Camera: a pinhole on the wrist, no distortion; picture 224 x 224 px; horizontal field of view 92.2 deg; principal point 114.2 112.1 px. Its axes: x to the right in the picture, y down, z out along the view. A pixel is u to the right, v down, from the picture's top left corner.
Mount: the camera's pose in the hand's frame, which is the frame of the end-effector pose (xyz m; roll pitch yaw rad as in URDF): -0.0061 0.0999 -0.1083 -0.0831 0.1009 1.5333
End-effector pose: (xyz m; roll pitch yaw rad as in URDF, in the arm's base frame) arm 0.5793 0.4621 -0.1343 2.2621 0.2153 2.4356
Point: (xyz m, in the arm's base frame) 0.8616 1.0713 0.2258
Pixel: outside the picture
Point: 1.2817 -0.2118 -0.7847
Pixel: outside the picture
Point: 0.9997 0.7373 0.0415
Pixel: 181 148
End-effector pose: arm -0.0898 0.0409 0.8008 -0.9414 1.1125 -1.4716
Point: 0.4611 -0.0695 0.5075
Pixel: 146 36
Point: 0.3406 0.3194 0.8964
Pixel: 180 153
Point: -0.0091 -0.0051 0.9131
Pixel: 35 136
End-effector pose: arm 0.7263 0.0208 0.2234 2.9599 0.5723 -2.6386
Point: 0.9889 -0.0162 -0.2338
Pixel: 32 85
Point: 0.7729 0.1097 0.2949
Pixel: 57 206
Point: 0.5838 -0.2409 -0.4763
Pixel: outside the picture
